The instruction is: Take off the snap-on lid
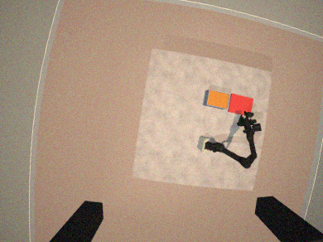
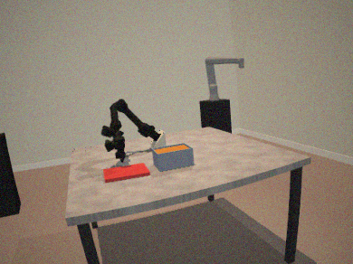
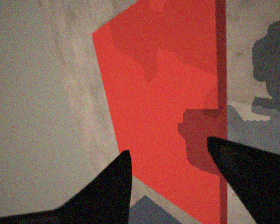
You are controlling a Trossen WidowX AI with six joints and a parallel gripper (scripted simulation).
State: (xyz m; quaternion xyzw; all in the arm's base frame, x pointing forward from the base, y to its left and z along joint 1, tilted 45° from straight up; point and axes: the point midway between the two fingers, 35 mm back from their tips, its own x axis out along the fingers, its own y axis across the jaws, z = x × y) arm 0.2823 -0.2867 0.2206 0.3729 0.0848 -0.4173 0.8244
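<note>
Right now the lid is 8 cm ahead of my gripper tip, 1 cm to the right of it and 5 cm below it. Also, from my gripper tip: storage box 12 cm ahead, 27 cm to the left, 1 cm below.
</note>
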